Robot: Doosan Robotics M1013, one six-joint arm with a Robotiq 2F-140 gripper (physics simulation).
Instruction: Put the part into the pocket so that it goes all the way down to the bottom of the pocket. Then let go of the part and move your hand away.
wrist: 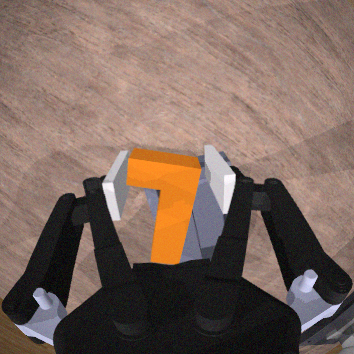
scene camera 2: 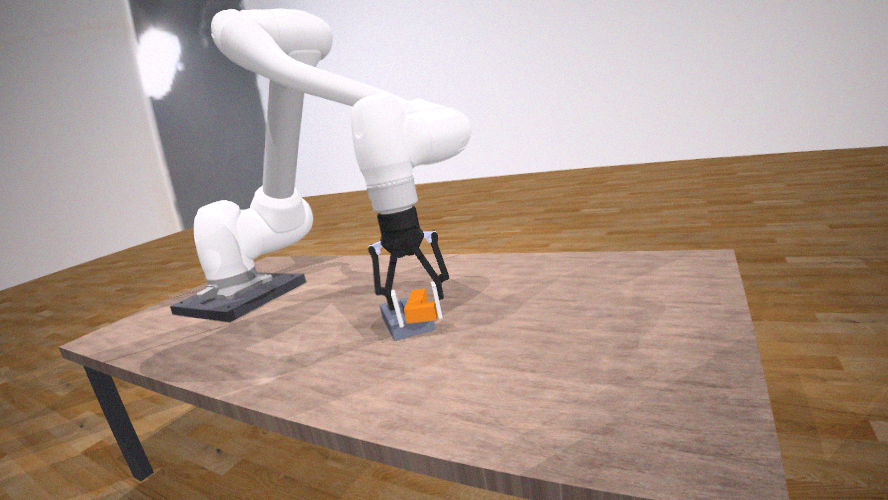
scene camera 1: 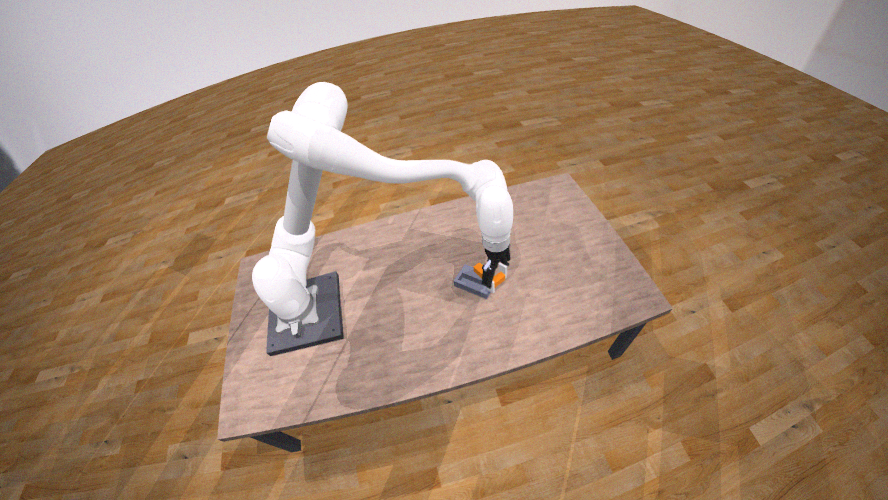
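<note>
The orange part, shaped like a 7, is between the white finger pads of my gripper. The gripper is shut on its wide end, and the part sits slightly turned between the pads. The grey-blue block with the pocket lies on the table under the part. The part is low over the block and shifted to one side of it, not down in the pocket. A stretch of open pocket shows in scene camera 1. Whether the part touches the block is hidden.
The wooden table carries the block. The arm's dark base plate stands at the table's other end. The table's long front edge runs in front of the block in scene camera 1.
</note>
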